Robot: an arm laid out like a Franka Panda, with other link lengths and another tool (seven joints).
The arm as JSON. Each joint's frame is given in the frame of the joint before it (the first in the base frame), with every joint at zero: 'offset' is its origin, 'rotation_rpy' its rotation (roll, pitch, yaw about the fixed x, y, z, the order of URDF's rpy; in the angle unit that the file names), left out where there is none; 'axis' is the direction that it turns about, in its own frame. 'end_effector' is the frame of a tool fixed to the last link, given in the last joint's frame.
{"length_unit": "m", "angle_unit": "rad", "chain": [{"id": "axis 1", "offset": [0.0, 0.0, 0.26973], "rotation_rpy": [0.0, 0.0, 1.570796], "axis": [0.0, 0.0, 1.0]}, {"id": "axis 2", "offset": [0.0, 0.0, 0.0], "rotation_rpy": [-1.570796, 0.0, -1.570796], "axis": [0.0, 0.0, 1.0]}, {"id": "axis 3", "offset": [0.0, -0.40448, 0.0], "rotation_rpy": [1.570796, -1.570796, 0.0], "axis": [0.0, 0.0, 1.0]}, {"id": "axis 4", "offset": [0.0, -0.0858, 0.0], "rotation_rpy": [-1.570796, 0.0, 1.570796], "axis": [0.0, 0.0, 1.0]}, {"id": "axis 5", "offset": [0.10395, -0.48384, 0.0], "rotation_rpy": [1.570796, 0.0, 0.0], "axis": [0.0, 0.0, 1.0]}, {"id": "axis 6", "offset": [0.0, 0.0, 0.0], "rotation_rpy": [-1.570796, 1.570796, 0.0], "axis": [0.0, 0.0, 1.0]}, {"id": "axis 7", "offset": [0.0, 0.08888, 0.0], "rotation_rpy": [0.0, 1.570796, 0.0], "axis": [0.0, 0.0, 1.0]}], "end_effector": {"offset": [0.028, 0.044, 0.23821], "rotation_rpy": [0.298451, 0.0, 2.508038]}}
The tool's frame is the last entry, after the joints.
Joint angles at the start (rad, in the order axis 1, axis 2, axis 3, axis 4, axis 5, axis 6, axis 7):
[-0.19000 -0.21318 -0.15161 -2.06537 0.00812 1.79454 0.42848]
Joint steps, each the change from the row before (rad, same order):
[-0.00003 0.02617 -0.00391 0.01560 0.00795 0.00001 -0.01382]
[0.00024 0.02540 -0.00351 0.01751 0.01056 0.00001 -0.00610]
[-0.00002 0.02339 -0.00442 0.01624 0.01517 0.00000 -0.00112]
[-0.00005 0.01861 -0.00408 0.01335 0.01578 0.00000 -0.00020]
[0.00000 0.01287 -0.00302 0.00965 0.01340 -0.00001 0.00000]
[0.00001 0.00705 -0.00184 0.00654 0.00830 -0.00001 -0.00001]
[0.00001 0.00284 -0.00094 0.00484 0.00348 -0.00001 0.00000]
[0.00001 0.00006 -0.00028 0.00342 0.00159 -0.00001 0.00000]
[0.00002 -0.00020 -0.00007 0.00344 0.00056 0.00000 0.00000]
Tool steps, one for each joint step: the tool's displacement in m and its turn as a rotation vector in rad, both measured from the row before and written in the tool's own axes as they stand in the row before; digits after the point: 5 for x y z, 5 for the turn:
[0.00189 -0.00580 0.00798 -0.00893 -0.00869 -0.00474]
[0.00154 -0.00675 0.00665 -0.00569 -0.00817 0.00307]
[0.00156 -0.00631 0.00613 -0.00378 -0.01044 0.01121]
[0.00098 -0.00530 0.00470 -0.00166 -0.01090 0.01196]
[0.00033 -0.00395 0.00306 -0.00015 -0.00940 0.00975]
[0.00012 -0.00272 0.00101 0.00138 -0.00568 0.00581]
[0.00015 -0.00202 -0.00078 0.00276 -0.00199 0.00230]
[-0.00013 -0.00149 -0.00180 0.00365 -0.00072 0.00058]
[-0.00010 -0.00148 -0.00197 0.00368 0.00012 -0.00018]

